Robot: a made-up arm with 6 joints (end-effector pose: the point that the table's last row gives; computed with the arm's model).
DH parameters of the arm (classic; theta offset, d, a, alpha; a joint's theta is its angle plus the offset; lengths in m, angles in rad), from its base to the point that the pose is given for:
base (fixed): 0 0.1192 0 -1.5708
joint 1: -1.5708 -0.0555 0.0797 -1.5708
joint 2: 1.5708 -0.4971 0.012 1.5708
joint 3: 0 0.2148 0.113 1.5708
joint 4: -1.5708 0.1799 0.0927 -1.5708
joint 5: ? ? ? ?
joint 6: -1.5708 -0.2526 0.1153 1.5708
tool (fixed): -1.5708 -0.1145 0 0
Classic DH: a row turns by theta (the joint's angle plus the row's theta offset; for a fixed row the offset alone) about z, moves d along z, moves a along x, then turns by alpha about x.
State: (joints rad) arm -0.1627 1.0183 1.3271 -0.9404 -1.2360 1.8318
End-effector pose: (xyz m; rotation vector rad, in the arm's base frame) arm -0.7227 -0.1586 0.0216 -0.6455 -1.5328 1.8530
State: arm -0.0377 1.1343 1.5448 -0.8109 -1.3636 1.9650
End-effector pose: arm -0.6701 -0.1365 0.0273 -0.8768 -1.8425 1.7595
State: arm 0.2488 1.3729 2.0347 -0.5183 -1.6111 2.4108
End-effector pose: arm -0.5237 -0.0256 0.1305 -1.5245 -2.4796 1.0675
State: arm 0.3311 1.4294 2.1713 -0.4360 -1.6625 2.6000
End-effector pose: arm -0.4854 0.0062 0.1863 1.6387 2.4793 -0.7022
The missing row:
joint 5: 0 -0.1989 -0.0304 1.5708
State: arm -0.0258 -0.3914 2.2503 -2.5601 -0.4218 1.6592
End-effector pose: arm -0.4991 0.1473 0.6179 0.5987 1.3377 2.1309
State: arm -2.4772 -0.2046 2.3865 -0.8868 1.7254 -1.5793
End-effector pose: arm -0.2350 -0.1872 -0.5356 0.1226 0.4634 2.4973
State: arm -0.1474 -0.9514 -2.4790 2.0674 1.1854 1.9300
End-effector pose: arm -0.4842 0.0560 0.1598 1.6761 -1.6835 -0.0217
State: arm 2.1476 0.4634 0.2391 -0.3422 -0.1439 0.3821
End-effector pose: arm 0.4705 0.1025 0.4062 0.5764 2.1511 -0.2527
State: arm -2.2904 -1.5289 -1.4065 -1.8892 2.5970 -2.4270
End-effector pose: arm 0.6930 0.3956 -0.1096 2.1240 -0.1606 -0.0377
